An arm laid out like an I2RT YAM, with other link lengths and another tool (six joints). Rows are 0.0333 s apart.
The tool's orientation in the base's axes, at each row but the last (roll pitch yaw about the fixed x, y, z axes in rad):
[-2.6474, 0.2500, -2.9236]
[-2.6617, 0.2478, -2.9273]
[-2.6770, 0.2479, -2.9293]
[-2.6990, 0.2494, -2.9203]
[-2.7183, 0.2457, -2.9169]
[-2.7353, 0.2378, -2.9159]
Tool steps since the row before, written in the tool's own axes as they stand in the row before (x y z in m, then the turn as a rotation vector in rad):
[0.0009, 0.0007, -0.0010, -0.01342, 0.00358, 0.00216]
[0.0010, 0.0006, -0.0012, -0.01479, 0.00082, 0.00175]
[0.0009, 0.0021, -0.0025, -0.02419, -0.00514, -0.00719]
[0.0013, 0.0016, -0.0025, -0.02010, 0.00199, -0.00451]
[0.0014, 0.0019, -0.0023, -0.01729, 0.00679, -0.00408]
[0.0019, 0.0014, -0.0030, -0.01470, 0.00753, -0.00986]
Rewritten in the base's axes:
[-0.0012, 0.0008, 0.0003, 0.01310, 0.00508, -0.00017]
[-0.0014, 0.0008, 0.0005, 0.01449, 0.00307, 0.00176]
[-0.0018, 0.0027, 0.0010, 0.02112, 0.00315, 0.01440]
[-0.0022, 0.0021, 0.0012, 0.01741, 0.00774, 0.00808]
[-0.0022, 0.0022, 0.0009, 0.01438, 0.01136, 0.00511]
[-0.0029, 0.0019, 0.0017, 0.01011, 0.01342, 0.00937]

